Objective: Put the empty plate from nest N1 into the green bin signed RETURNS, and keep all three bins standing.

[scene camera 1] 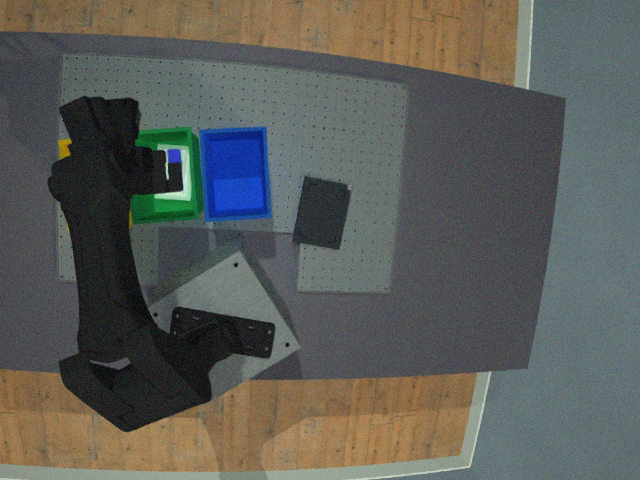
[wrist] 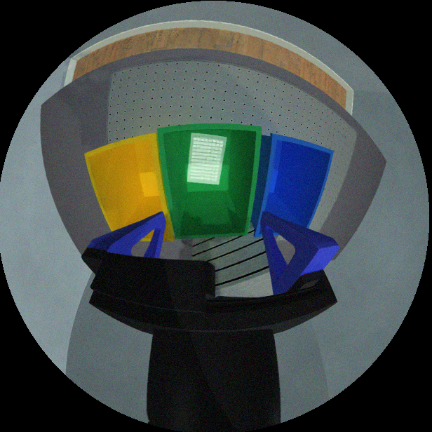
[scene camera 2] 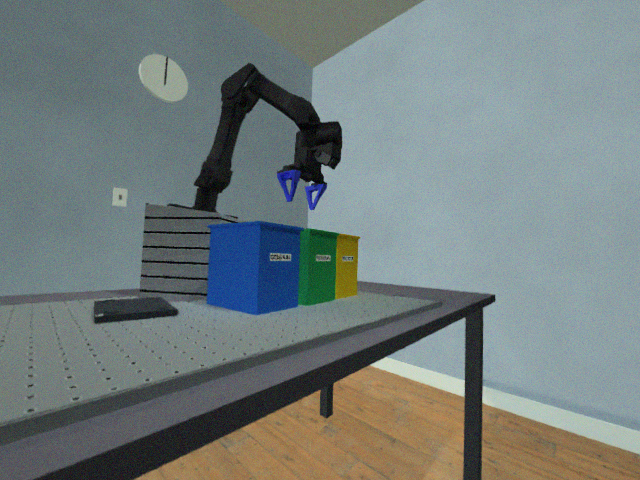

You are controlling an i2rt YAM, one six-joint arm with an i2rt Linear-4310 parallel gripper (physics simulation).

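Observation:
The white plate lies inside the green bin, away from the fingers. The green bin stands upright between the yellow bin and the blue bin, which also stand upright. My gripper is open and empty, with its blue fingers wide apart, above the bins' rims. In the top view the arm covers much of the yellow bin and part of the green one. The bin labels are too blurred to read.
A dark flat nest or tray lies on the perforated board, to the right of the blue bin in the top view. The arm's base stands on a grey block near the table's edge.

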